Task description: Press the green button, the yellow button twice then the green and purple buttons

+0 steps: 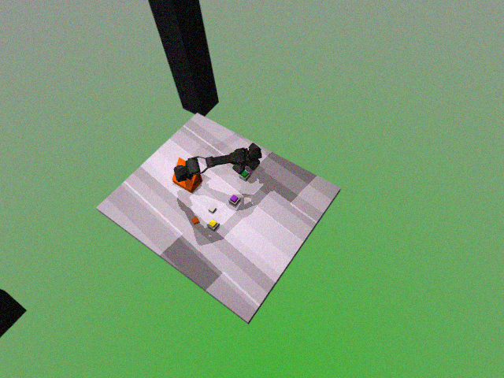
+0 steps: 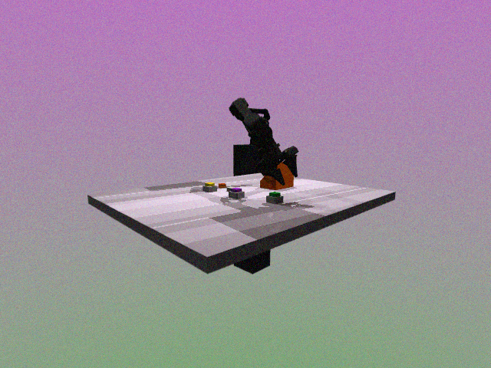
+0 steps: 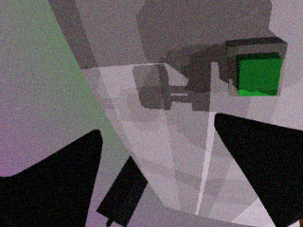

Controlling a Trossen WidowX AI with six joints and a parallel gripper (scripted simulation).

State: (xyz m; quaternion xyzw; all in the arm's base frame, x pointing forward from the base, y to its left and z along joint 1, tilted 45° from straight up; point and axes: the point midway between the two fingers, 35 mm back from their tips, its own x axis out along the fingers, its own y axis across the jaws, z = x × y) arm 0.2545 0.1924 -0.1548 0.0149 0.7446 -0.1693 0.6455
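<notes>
The green button is 7 cm to the right of my gripper tip and 6 cm below it. From my gripper tip the other things lie so: purple button (24 cm to the right, 6 cm below, 5 cm ahead); yellow button (43 cm to the right, 6 cm below, 4 cm ahead); small orange block (46 cm to the right, 8 cm below, 6 cm behind).
</notes>
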